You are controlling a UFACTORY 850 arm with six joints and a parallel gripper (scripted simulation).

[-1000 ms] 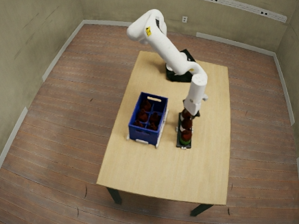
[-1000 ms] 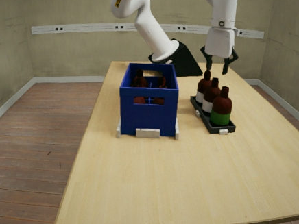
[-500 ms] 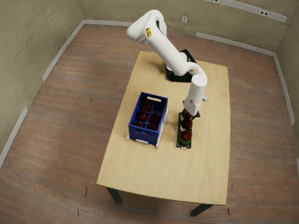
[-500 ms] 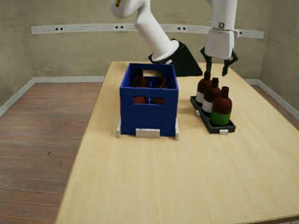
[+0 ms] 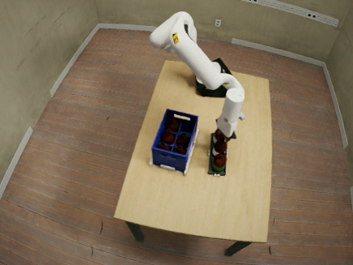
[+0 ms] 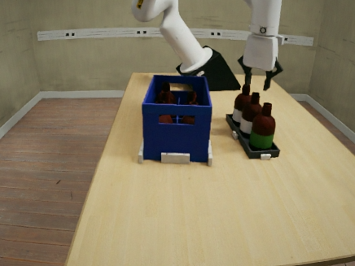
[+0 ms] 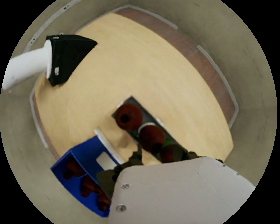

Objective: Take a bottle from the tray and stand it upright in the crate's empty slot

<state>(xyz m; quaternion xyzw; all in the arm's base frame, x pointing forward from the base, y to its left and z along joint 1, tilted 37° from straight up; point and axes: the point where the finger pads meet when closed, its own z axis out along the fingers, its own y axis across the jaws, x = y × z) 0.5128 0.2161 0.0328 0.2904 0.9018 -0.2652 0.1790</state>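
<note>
Now: the dark tray 18 cm below my hand. Also, from my hand: blue crate (25 cm to the right, 11 cm below, 2 cm ahead).
</note>
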